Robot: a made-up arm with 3 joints. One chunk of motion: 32 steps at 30 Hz.
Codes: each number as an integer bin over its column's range. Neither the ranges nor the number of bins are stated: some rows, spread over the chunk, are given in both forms.
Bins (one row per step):
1: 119 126 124 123 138 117
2: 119 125 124 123 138 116
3: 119 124 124 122 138 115
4: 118 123 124 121 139 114
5: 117 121 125 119 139 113
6: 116 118 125 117 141 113
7: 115 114 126 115 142 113
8: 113 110 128 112 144 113
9: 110 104 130 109 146 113
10: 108 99 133 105 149 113
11: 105 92 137 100 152 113
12: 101 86 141 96 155 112
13: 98 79 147 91 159 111
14: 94 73 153 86 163 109
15: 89 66 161 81 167 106
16: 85 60 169 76 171 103
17: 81 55 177 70 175 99
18: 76 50 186 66 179 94
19: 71 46 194 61 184 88
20: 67 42 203 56 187 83
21: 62 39 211 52 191 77
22: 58 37 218 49 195 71
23: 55 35 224 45 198 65
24: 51 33 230 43 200 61
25: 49 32 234 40 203 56
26: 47 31 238 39 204 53
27: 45 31 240 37 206 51
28: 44 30 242 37 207 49
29: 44 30 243 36 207 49
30: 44 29 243 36 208 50
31: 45 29 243 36 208 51
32: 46 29 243 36 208 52
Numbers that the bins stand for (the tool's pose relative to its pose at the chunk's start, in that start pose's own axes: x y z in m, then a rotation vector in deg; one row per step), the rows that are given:
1: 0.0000 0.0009 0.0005 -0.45 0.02 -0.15
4: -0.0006 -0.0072 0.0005 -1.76 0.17 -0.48
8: -0.0035 -0.0424 0.0056 -7.65 0.89 -0.59
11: -0.0082 -0.0911 0.0173 -15.51 2.05 -0.59
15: -0.0176 -0.1614 0.0484 -27.95 4.23 -1.36
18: -0.0253 -0.2047 0.0807 -37.78 5.97 -2.68
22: -0.0359 -0.2399 0.1221 -48.91 8.29 -5.20
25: -0.0412 -0.2534 0.1428 -54.80 9.45 -6.85
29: -0.0441 -0.2588 0.1545 -57.42 10.04 -7.62
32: -0.0429 -0.2615 0.1545 -57.42 10.18 -7.29
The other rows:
2: 0.0000 -0.0018 0.0005 -0.45 0.02 -0.26
3: 0.0000 -0.0045 0.0005 -1.10 0.02 -0.37
5: -0.0012 -0.0126 0.0018 -3.07 0.17 -0.59
6: -0.0018 -0.0207 0.0018 -4.38 0.46 -0.59
7: -0.0024 -0.0315 0.0031 -5.69 0.60 -0.59
9: -0.0053 -0.0586 0.0082 -9.62 1.18 -0.59
10: -0.0065 -0.0721 0.0121 -12.24 1.62 -0.59
12: -0.0106 -0.1073 0.0225 -18.13 2.49 -0.70
13: -0.0124 -0.1262 0.0302 -21.40 3.07 -0.81
14: -0.0147 -0.1425 0.0380 -24.68 3.65 -1.03
16: -0.0200 -0.1776 0.0587 -31.23 4.81 -1.69
17: -0.0224 -0.1912 0.0691 -35.16 5.39 -2.13
19: -0.0282 -0.2155 0.0911 -41.05 6.70 -3.34
20: -0.0306 -0.2264 0.1027 -44.33 7.13 -3.89
21: -0.0335 -0.2345 0.1131 -46.95 7.71 -4.55
23: -0.0376 -0.2453 0.1299 -51.53 8.73 -5.86
24: -0.0400 -0.2507 0.1376 -52.84 9.02 -6.30
26: -0.0424 -0.2561 0.1480 -55.46 9.60 -7.18
27: -0.0435 -0.2561 0.1506 -56.77 9.89 -7.40
28: -0.0441 -0.2588 0.1532 -56.77 10.04 -7.62
30: -0.0441 -0.2615 0.1545 -57.42 10.18 -7.51
31: -0.0435 -0.2615 0.1545 -57.42 10.18 -7.40

